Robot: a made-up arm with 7 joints.
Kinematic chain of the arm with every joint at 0, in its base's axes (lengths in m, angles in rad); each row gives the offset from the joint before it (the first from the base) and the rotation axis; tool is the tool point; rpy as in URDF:
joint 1: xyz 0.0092 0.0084 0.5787 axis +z
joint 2: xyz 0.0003 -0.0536 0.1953 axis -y
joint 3: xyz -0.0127 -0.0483 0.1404 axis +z
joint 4: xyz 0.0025 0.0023 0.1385 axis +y
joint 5: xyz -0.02 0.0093 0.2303 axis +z
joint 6: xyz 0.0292 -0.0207 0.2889 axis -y
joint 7: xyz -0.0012 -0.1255 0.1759 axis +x
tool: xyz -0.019 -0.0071 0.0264 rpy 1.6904 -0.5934 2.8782
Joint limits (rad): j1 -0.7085..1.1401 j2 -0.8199..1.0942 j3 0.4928..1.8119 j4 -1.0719..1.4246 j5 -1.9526..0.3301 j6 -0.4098..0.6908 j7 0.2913..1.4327
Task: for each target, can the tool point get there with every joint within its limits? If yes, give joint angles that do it. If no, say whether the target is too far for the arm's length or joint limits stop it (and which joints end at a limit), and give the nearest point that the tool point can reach.
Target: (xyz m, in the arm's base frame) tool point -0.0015 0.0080 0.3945
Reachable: no: joint limits stop it (at a limit: joint 1, joint 2, joint 4, joint 5, joint 6, joint 7) | nearest point 0.1351 0.6532 0.4840 | short by 0.666 m
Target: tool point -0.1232 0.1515 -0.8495
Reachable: no: too far | nearest point -0.7043 0.2090 0.3904 | short by 1.371 m
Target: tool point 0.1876 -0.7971 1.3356
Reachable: yes | joints 0.9051 0.6062 1.0969 -0.8121 -0.0416 -0.0344 0.7080
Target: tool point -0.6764 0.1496 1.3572
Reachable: yes | joints 0.2543 0.9281 1.3031 0.9186 -1.2758 0.3414 1.1288
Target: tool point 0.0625 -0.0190 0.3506
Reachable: no: joint limits stop it (at a limit: joint 2, joint 3, joint 4, joint 5, joint 6, joint 7) | nearest point 0.5945 -0.2925 0.4739 | short by 0.611 m
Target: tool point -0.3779 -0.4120 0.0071
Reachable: no: joint limits stop it (at a limit: joint 2, joint 3, joint 4, joint 6) | nearest point -0.4925 -0.5365 0.3900 | short by 0.419 m
